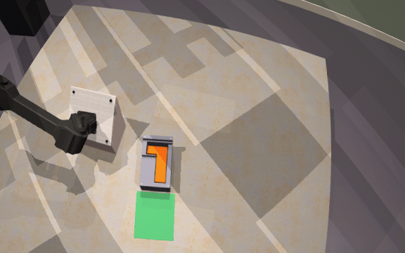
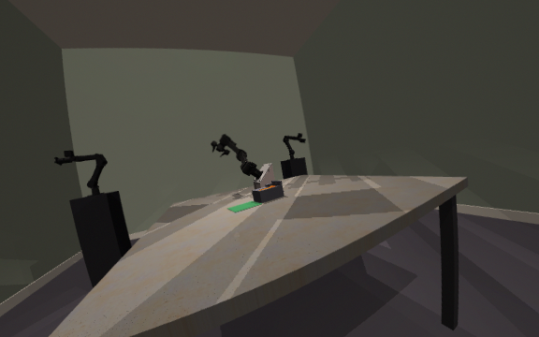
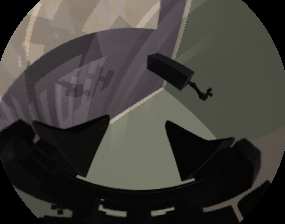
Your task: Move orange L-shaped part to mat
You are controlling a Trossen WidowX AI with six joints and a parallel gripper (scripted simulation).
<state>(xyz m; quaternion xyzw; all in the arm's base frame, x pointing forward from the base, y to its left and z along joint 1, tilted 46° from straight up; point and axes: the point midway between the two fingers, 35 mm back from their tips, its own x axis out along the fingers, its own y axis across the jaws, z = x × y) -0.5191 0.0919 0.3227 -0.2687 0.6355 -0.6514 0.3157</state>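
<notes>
The orange L-shaped part is 79 cm ahead of my gripper tip, 14 cm to the left of it and 31 cm below it. Round my gripper tip: green mat (81 cm ahead, 2 cm to the right, 37 cm below).
</notes>
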